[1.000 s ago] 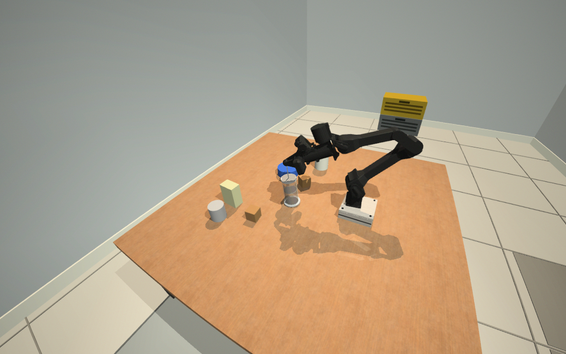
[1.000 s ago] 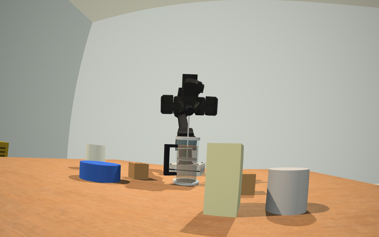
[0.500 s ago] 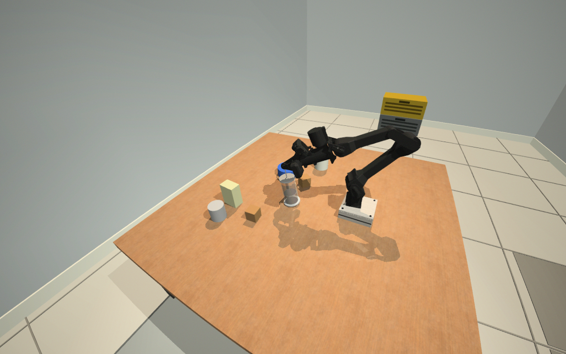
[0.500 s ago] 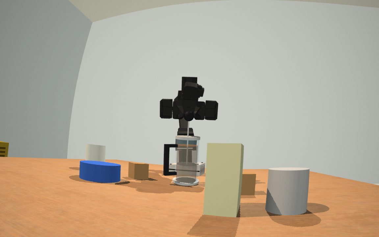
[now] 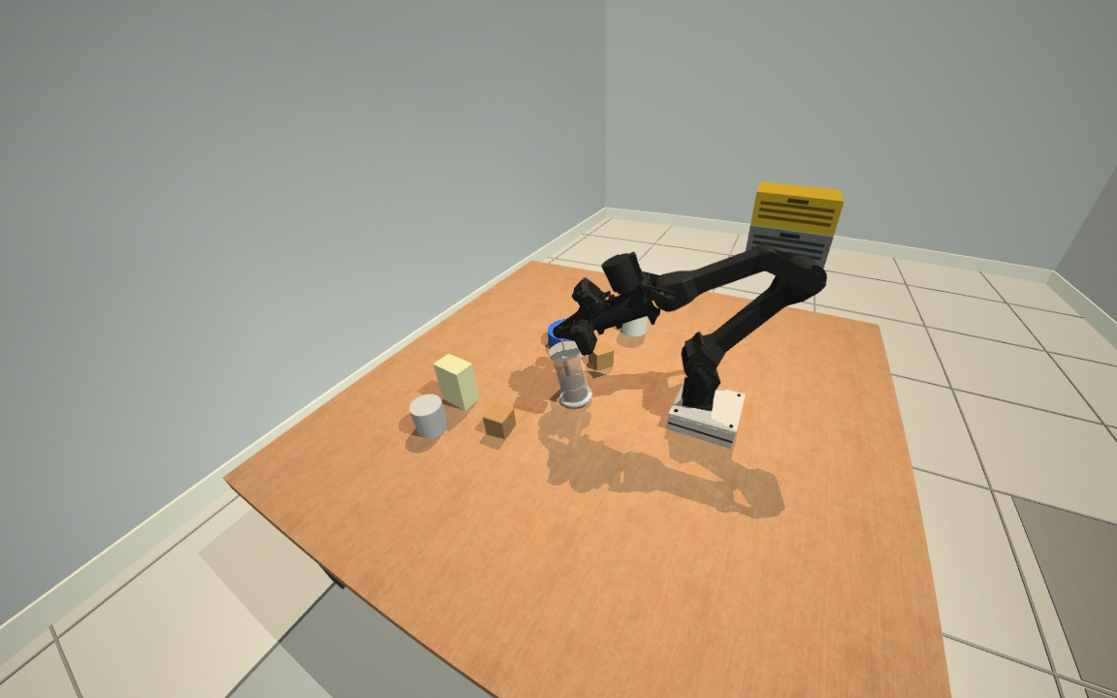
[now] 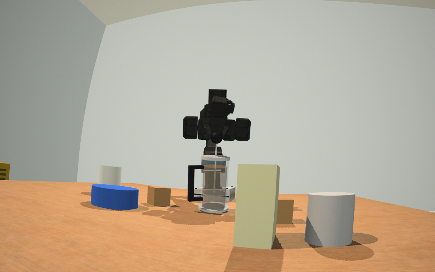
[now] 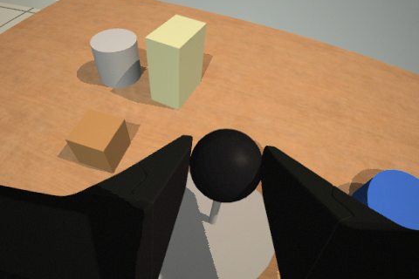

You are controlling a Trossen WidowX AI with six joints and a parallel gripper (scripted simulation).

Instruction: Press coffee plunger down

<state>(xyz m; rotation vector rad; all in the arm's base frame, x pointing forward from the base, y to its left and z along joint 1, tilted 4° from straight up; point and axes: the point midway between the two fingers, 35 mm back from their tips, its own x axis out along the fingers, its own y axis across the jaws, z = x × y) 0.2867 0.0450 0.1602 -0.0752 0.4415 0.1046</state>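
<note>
Right now the glass coffee press is 10 mm behind my gripper tip, 20 mm to the right of it and 90 mm below it. The rest, counted from my gripper tip: pale yellow block 230 mm ahead, 90 mm to the left, 130 mm below; grey cylinder 240 mm ahead, 200 mm to the left, 150 mm below; blue flat cylinder 70 mm ahead, 230 mm to the right, 170 mm below.
</note>
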